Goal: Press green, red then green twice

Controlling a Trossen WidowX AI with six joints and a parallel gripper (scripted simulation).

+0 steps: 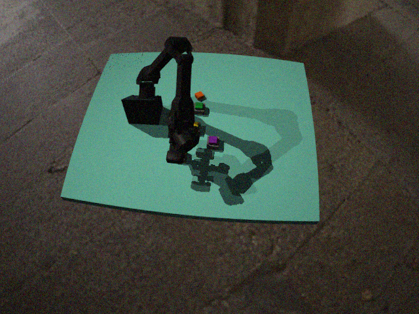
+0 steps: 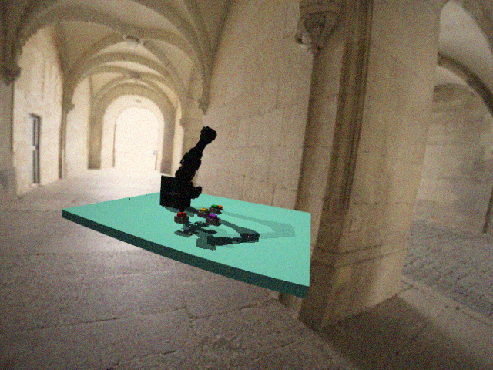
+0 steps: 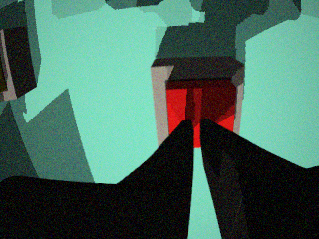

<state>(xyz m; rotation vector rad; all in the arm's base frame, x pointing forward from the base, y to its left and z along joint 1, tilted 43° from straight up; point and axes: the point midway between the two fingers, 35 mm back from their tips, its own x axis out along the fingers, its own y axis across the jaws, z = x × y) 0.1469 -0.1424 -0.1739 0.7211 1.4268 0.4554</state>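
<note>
Right now the red button is 1 cm below my gripper tip. Round my gripper tip: yellow button: 13 cm to the left, 6 cm ahead, 1 cm below; then green button: 23 cm to the left, 8 cm ahead, 1 cm below; then purple button: 13 cm ahead, 5 cm to the left, 1 cm below.
</note>
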